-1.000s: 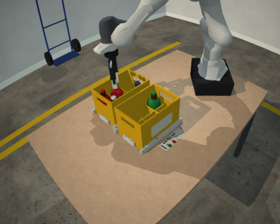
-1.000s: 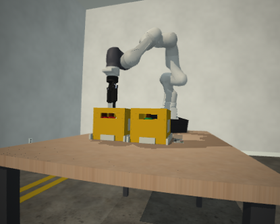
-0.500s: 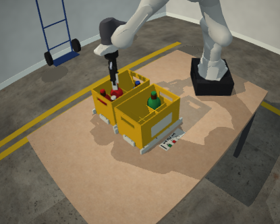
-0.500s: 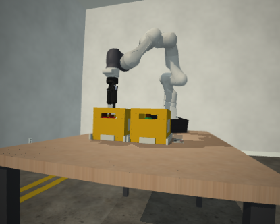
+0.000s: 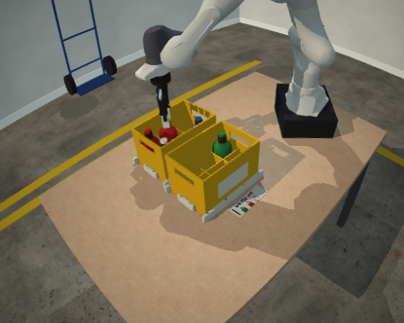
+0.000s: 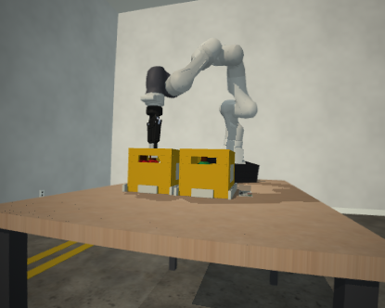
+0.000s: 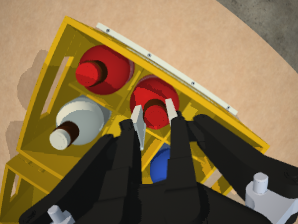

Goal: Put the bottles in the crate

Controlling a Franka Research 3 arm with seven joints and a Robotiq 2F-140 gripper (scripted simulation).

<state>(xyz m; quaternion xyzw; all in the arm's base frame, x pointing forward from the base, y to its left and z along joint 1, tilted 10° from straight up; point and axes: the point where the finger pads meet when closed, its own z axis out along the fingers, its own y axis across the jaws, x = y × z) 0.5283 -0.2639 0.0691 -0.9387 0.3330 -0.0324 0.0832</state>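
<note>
Right now my hand is 8 cm above the red-label bottle. Round my hand: white-capped bottle: 8 cm ahead, 10 cm to the left, 8 cm below; then blue-label bottle: 10 cm behind, 8 cm to the left, 8 cm below; then green bottle: 10 cm behind, 21 cm to the left, 8 cm below.
</note>
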